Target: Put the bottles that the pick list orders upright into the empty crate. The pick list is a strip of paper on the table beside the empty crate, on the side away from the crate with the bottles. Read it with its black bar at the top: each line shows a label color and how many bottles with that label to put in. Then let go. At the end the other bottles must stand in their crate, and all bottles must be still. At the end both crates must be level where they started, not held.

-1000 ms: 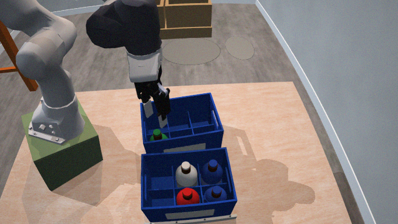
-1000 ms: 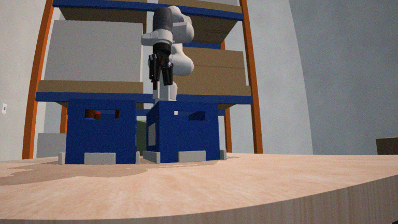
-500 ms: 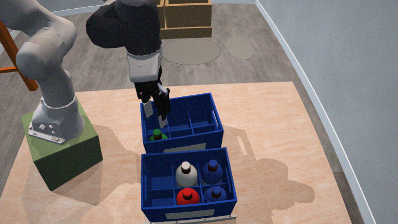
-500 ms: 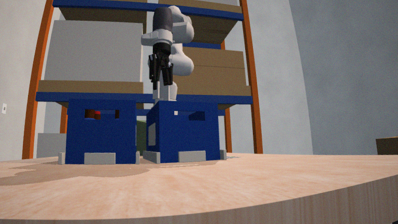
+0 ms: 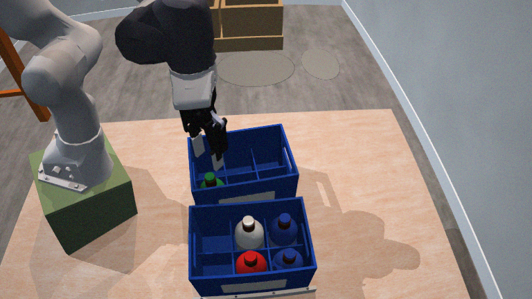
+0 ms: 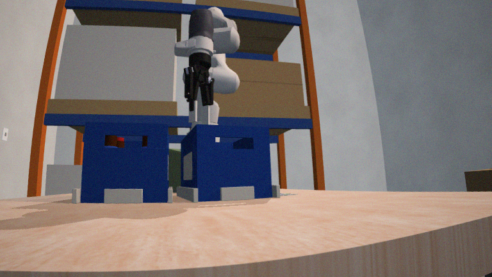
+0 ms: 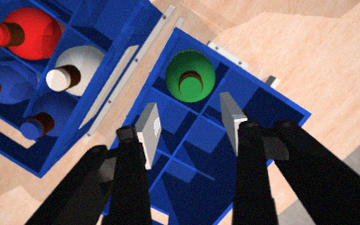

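Right now the red bottle is 90 mm ahead of my hand, 220 mm to the right of it and 170 mm below it. Also, from my hand: green-labelled bottle (10 mm behind, 170 mm below); blue bottle (170 mm ahead, 130 mm to the right, 170 mm below); white bottle (90 mm ahead, 140 mm to the right, 170 mm below).
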